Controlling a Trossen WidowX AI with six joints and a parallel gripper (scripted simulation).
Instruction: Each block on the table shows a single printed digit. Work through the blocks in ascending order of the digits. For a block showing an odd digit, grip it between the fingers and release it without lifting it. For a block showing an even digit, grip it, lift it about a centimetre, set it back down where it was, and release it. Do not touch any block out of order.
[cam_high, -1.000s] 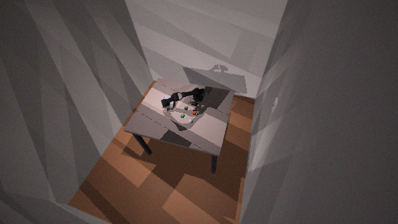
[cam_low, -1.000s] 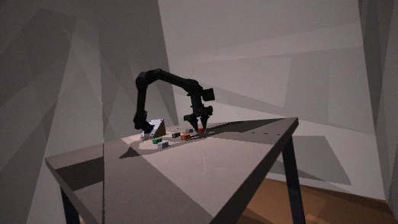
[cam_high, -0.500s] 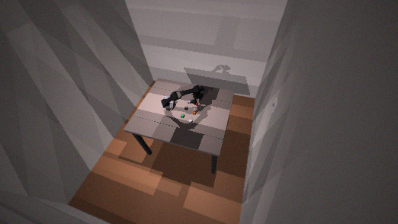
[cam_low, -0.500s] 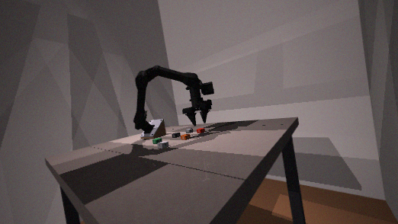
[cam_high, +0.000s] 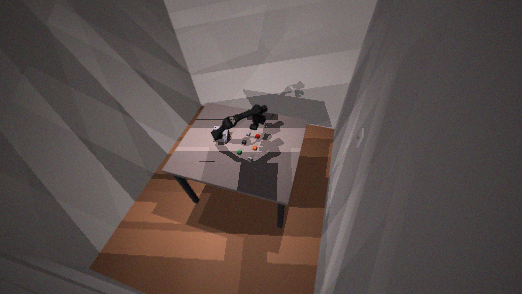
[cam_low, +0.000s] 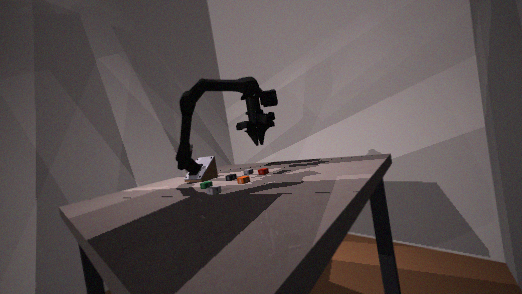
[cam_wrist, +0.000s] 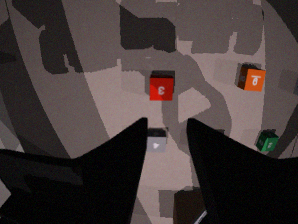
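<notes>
The grey block lies 100 mm behind my gripper tip, 10 mm to the left of it and 110 mm below it. Round my gripper tip: orange block 10 mm ahead, 140 mm to the right, 110 mm below; then red block 110 mm below; then black block 110 mm behind, 90 mm to the right, 110 mm below.
</notes>
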